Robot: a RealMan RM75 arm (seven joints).
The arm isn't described. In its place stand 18 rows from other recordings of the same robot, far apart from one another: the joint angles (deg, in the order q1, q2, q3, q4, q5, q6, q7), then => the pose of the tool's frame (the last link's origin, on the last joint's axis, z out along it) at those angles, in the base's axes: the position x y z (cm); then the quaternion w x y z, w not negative.
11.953 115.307 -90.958 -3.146 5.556 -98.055 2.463 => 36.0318, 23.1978, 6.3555, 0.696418, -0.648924, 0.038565, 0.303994
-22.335 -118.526 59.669 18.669 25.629 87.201 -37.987 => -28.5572, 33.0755, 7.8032, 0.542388, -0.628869, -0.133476, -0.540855
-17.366 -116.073 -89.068 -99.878 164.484 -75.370 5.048 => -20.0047, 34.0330, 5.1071, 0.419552, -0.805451, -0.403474, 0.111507
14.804 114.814 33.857 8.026 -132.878 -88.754 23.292 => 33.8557, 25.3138, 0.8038, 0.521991, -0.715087, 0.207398, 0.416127
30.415 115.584 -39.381 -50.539 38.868 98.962 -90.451 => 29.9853, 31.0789, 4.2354, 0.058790, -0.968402, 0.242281, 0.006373
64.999 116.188 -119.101 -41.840 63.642 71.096 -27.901 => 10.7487, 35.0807, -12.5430, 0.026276, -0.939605, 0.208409, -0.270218
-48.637 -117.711 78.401 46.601 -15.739 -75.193 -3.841 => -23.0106, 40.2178, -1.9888, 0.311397, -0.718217, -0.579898, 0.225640
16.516 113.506 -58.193 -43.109 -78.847 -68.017 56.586 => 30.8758, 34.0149, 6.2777, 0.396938, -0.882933, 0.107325, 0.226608
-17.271 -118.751 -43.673 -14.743 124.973 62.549 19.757 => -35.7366, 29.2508, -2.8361, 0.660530, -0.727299, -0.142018, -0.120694
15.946 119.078 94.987 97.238 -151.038 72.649 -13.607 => 19.4007, 33.7131, 3.5860, 0.347735, -0.836216, 0.422967, -0.030360
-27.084 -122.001 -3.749 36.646 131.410 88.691 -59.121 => -34.5175, 29.3785, 3.3094, 0.355376, -0.862221, -0.252867, -0.257568
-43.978 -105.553 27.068 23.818 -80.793 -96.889 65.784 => -19.8257, 40.1917, 10.9059, 0.036000, -0.796150, -0.397427, -0.454863
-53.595 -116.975 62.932 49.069 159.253 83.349 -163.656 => -18.7010, 41.7927, 0.4881, 0.221157, -0.804984, -0.523101, 0.171626
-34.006 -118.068 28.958 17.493 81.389 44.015 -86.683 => -34.3278, 39.9409, 2.2989, 0.431069, -0.606384, -0.557949, -0.367656
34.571 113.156 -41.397 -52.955 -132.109 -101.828 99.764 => 25.4818, 34.0817, 6.3926, 0.062849, -0.963677, 0.252098, 0.061830
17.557 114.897 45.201 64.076 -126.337 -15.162 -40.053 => 17.7371, 31.9401, -11.0368, 0.425886, -0.883000, 0.105103, 0.166988
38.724 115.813 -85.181 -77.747 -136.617 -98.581 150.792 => 14.4156, 33.3364, -0.7888, 0.060726, -0.931339, 0.307438, -0.185479
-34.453 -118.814 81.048 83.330 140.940 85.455 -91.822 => -13.7191, 35.9127, 0.1292, 0.117489, -0.961107, 0.190691, 0.161576
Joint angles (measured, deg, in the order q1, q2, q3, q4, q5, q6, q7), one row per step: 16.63, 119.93, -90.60, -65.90, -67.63, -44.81, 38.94; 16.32, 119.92, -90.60, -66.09, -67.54, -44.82, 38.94; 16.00, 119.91, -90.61, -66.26, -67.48, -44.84, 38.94; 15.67, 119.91, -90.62, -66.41, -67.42, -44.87, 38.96; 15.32, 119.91, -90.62, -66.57, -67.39, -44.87, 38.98; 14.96, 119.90, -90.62, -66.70, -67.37, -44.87, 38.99; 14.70, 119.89, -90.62, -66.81, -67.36, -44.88, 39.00; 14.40, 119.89, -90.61, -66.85, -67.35, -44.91, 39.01; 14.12, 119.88, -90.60, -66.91, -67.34, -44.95, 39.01; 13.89, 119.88, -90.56, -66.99, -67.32, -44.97, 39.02; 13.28, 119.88, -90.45, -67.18, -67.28, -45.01, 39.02; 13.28, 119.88, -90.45, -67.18, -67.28, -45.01, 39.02; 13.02, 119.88, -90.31, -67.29, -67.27, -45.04, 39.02; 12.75, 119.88, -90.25, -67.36, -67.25, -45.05, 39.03
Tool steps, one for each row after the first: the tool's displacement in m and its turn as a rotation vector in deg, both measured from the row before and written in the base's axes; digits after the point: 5 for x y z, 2 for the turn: 0.00095, -0.00078, 0.00065, 0.09, 0.11, -0.16; 0.00111, -0.00087, 0.00051, 0.07, 0.08, -0.17; 0.00120, -0.00094, 0.00040, 0.04, 0.10, -0.20; 0.00137, -0.00093, 0.00046, 0.07, 0.07, -0.23; 0.00163, -0.00096, 0.00041, 0.06, 0.03, -0.26; 0.00110, -0.00071, 0.00034, 0.05, 0.02, -0.17; 0.00162, -0.00088, 0.00014, 0.01, 0.03, -0.26; 0.00143, -0.00083, 0.00023, 0.02, 0.02, -0.20; 0.00106, -0.00058, 0.00040, 0.06, 0.05, -0.18; 0.00296, -0.00155, 0.00102, 0.16, 0.09, -0.48; 0.00000, 0.00000, 0.00000, 0.00, 0.00, 0.00; 0.00131, -0.00048, 0.00092, 0.15, 0.06, -0.21; 0.00141, -0.00067, 0.00048, 0.08, 0.05, -0.24
